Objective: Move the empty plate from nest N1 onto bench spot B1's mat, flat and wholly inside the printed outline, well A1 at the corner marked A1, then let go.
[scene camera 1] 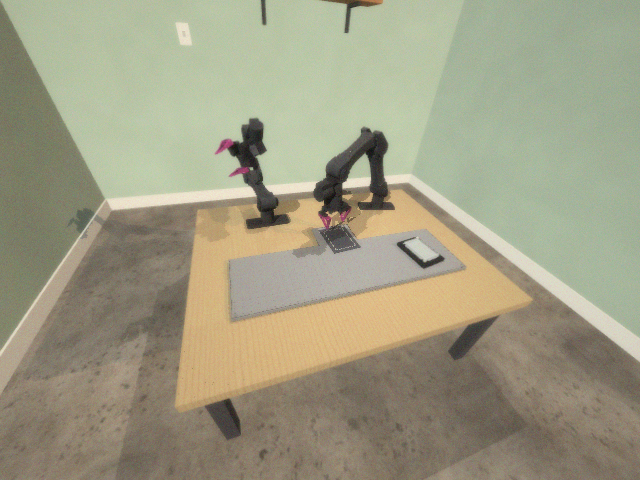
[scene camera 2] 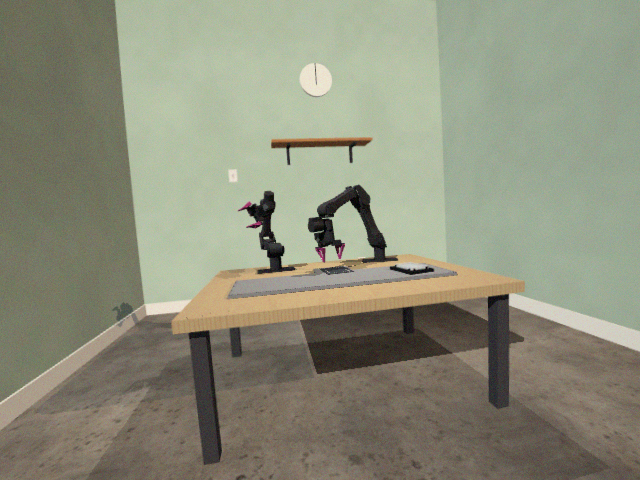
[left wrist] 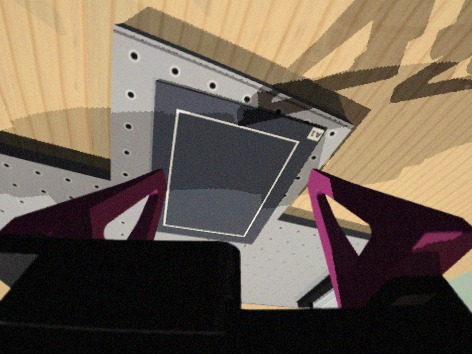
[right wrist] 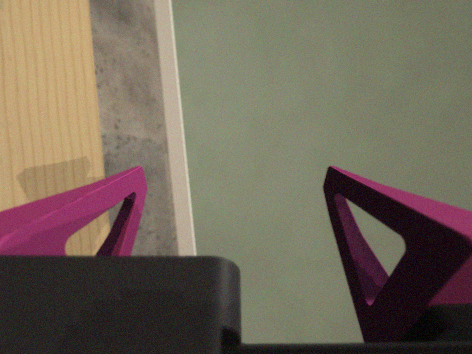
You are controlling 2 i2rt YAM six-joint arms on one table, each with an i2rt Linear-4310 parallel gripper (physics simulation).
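Left gripper (left wrist: 237,177): open, holding nothing. The right gripper (right wrist: 235,176) is likewise open and holds nothing.
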